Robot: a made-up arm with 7 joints. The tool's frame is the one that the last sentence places.
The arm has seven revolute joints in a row. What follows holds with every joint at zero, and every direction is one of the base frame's. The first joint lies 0.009 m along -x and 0.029 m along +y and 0.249 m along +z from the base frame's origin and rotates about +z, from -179.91 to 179.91 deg. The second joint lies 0.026 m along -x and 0.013 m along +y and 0.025 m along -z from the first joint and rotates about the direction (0, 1, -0.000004), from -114.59 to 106 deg. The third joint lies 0.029 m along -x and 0.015 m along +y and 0.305 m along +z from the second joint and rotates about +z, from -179.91 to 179.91 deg. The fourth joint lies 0.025 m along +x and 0.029 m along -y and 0.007 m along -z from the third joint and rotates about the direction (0, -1, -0.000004), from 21.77 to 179.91 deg. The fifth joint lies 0.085 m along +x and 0.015 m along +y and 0.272 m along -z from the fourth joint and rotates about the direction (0, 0.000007, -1), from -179.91 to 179.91 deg. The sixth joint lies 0.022 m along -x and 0.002 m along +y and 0.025 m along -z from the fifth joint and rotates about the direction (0, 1, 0.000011), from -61.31 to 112.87 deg. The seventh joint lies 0.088 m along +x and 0.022 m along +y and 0.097 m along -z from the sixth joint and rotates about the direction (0, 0.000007, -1), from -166.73 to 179.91 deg. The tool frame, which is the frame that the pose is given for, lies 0.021 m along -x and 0.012 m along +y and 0.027 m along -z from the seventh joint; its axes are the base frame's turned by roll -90, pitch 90 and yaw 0 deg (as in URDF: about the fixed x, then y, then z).
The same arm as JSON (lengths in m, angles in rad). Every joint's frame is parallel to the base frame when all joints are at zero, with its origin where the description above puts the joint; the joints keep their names.
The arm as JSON. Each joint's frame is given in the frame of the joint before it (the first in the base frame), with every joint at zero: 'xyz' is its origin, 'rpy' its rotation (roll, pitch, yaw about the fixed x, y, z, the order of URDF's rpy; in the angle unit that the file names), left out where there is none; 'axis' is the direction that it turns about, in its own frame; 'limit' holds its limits. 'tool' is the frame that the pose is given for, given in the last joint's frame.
{
  "units": {
    "length": "m",
    "angle": "rad"
  },
  "joints": [
    {
      "name": "joint 1",
      "type": "revolute",
      "origin": {
        "xyz": [
          -0.009,
          0.029,
          0.249
        ]
      },
      "axis": [
        0.0,
        0.0,
        1.0
      ],
      "limit": {
        "lower": -3.14,
        "upper": 3.14
      }
    },
    {
      "name": "joint 2",
      "type": "revolute",
      "origin": {
        "xyz": [
          -0.026,
          0.013,
          -0.025
        ]
      },
      "axis": [
        0.0,
        1.0,
        0.0
      ],
      "limit": {
        "lower": -2.0,
        "upper": 1.85
      }
    },
    {
      "name": "joint 3",
      "type": "revolute",
      "origin": {
        "xyz": [
          -0.029,
          0.015,
          0.305
        ]
      },
      "axis": [
        0.0,
        0.0,
        1.0
      ],
      "limit": {
        "lower": -3.14,
        "upper": 3.14
      }
    },
    {
      "name": "joint 4",
      "type": "revolute",
      "origin": {
        "xyz": [
          0.025,
          -0.029,
          -0.007
        ]
      },
      "axis": [
        0.0,
        -1.0,
        0.0
      ],
      "limit": {
        "lower": 0.38,
        "upper": 3.14
      }
    },
    {
      "name": "joint 5",
      "type": "revolute",
      "origin": {
        "xyz": [
          0.085,
          0.015,
          -0.272
        ]
      },
      "axis": [
        0.0,
        0.0,
        -1.0
      ],
      "limit": {
        "lower": -3.14,
        "upper": 3.14
      }
    },
    {
      "name": "joint 6",
      "type": "revolute",
      "origin": {
        "xyz": [
          -0.022,
          0.002,
          -0.025
        ]
      },
      "axis": [
        0.0,
        1.0,
        0.0
      ],
      "limit": {
        "lower": -1.0701,
        "upper": 1.97
      }
    },
    {
      "name": "joint 7",
      "type": "revolute",
      "origin": {
        "xyz": [
          0.088,
          0.022,
          -0.097
        ]
      },
      "axis": [
        0.0,
        0.0,
        -1.0
      ],
      "limit": {
        "lower": -2.91,
        "upper": 3.14
      }
    }
  ],
  "tool": {
    "origin": {
      "xyz": [
        -0.021,
        0.012,
        -0.027
      ],
      "rpy": [
        -1.5708,
        1.5708,
        0.0
      ]
    }
  }
}

